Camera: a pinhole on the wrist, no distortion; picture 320 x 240 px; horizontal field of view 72.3 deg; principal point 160.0 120.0 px. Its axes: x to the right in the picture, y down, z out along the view. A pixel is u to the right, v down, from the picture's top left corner.
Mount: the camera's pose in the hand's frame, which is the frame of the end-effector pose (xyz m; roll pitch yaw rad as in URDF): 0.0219 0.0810 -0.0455 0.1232 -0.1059 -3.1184
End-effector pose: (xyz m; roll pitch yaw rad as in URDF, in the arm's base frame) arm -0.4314 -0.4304 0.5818 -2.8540 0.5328 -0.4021
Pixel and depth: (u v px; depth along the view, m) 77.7 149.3 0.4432
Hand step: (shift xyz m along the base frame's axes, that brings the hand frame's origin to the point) 0.0161 0.0258 -0.4543
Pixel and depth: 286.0 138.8 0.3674
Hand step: -0.2805 0.1304 -0.2298
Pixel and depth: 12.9 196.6 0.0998
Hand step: 0.0316 -0.0610 -0.1070
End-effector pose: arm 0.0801 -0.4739 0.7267 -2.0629 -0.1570 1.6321
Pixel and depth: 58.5 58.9 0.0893
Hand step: 0.0191 0.0906 -0.1079
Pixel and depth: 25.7 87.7 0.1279
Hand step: -0.0144 0.1316 -0.1175
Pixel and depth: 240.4 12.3 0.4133
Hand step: -0.1537 -0.0307 -0.4677
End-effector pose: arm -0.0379 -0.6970 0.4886 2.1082 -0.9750 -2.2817
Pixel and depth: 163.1 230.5 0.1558
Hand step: -0.1219 0.0316 0.0087
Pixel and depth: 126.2 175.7 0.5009
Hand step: -0.4782 0.0603 0.0060
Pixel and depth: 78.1 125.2 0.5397
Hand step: -0.5246 0.1164 0.1637
